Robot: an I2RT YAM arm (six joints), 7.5 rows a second.
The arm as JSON. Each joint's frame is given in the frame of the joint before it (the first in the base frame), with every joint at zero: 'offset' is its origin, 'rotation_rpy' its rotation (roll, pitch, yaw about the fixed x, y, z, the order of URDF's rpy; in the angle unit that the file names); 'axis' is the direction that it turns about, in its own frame. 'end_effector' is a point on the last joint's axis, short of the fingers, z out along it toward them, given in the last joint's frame.
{
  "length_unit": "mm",
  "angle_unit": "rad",
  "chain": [
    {
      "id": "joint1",
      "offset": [
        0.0,
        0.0,
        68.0
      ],
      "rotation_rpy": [
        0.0,
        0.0,
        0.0
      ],
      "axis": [
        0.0,
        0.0,
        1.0
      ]
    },
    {
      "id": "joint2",
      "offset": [
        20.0,
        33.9,
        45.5
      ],
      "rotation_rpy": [
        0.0,
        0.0,
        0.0
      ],
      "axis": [
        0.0,
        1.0,
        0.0
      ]
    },
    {
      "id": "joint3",
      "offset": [
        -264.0,
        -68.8,
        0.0
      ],
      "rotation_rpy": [
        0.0,
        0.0,
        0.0
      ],
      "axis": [
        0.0,
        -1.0,
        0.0
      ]
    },
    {
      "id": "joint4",
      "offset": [
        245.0,
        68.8,
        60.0
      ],
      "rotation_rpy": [
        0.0,
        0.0,
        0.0
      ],
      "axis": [
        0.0,
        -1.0,
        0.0
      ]
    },
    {
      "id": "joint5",
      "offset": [
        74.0,
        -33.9,
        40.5
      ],
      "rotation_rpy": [
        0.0,
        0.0,
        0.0
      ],
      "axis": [
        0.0,
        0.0,
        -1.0
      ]
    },
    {
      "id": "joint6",
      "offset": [
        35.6,
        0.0,
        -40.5
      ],
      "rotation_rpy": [
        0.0,
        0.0,
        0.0
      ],
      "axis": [
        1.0,
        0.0,
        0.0
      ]
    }
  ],
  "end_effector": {
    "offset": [
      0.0,
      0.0,
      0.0
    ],
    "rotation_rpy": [
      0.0,
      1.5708,
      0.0
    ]
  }
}
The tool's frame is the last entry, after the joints.
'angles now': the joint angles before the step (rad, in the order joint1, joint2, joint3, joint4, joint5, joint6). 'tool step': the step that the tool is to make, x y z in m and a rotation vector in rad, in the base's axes. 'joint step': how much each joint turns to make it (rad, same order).
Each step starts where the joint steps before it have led.
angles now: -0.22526 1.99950 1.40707 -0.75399 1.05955 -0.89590
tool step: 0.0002 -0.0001 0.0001 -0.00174 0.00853 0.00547
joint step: -0.00003 -0.00011 -0.00030 0.00329 0.00228 -0.01264
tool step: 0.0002 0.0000 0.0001 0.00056 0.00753 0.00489
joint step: 0.00012 0.00017 0.00055 0.00095 0.00003 -0.01007
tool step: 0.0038 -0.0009 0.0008 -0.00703 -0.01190 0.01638
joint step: -0.00007 0.00042 -0.00018 0.04420 -0.00002 -0.03485
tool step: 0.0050 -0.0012 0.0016 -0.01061 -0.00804 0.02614
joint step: -0.00012 -0.00016 -0.00038 0.05994 0.00034 -0.05669
